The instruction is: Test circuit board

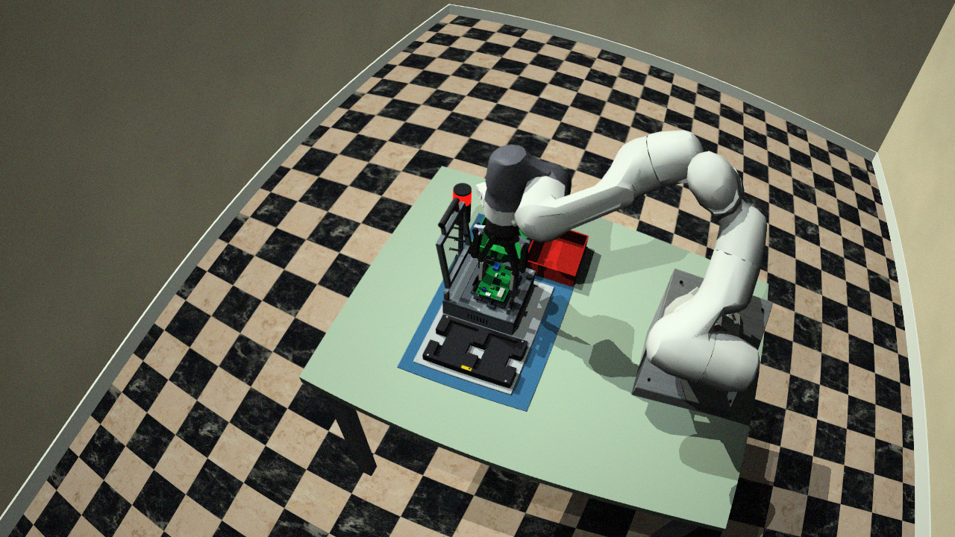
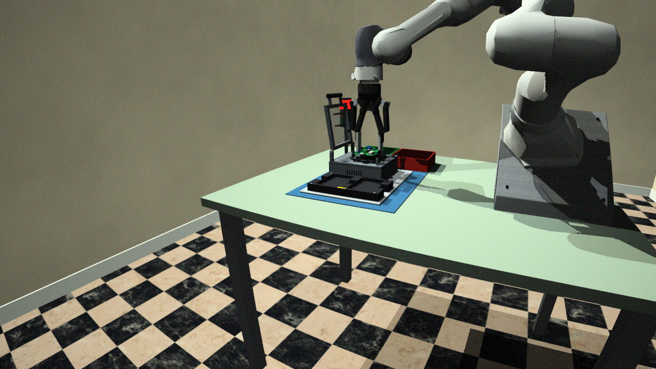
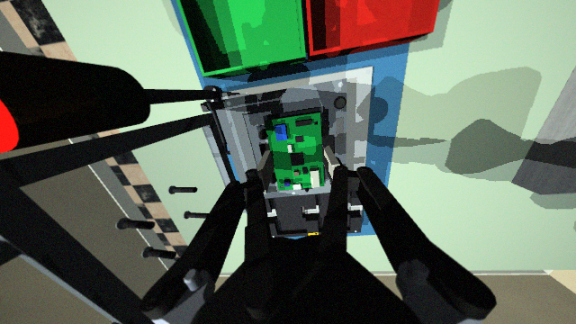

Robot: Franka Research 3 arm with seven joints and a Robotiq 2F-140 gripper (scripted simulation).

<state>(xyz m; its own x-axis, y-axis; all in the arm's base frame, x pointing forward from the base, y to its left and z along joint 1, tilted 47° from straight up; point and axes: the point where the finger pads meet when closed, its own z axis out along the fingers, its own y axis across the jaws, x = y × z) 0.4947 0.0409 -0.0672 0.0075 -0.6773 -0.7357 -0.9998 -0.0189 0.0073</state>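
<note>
Now: hand 10 mm short of the tester plate, 10 mm to the right of it and 40 mm above it. The rest, counted from my hand: green circuit board: 20 mm below; tester lid: 110 mm ahead, 70 mm above; green bin: 50 mm ahead, 200 mm to the right, 100 mm below.
</note>
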